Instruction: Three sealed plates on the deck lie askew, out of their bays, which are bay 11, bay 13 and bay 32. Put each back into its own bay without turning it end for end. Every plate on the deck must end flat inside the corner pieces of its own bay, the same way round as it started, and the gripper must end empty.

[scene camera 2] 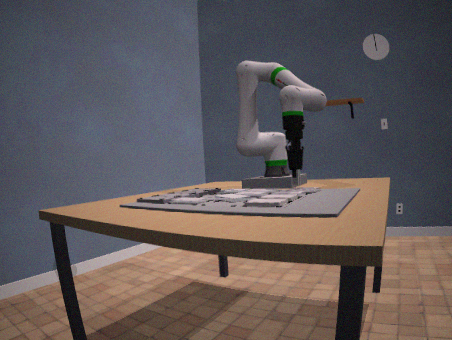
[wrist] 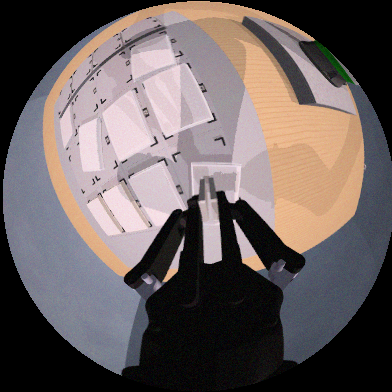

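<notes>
My gripper points down over the near-base end of the deck. Its fingers are almost together, with no plate between them. In the wrist view one white plate lies below and behind the fingertips, which hide part of it; its height below them is hard to judge. Another plate at the left looks turned against the black corner pieces. A plate at the top may also be slightly askew. Bay numbers are too small to read.
Other white plates lie among corner pieces in the wrist view. The robot's grey base block stands on the wooden table beside the deck.
</notes>
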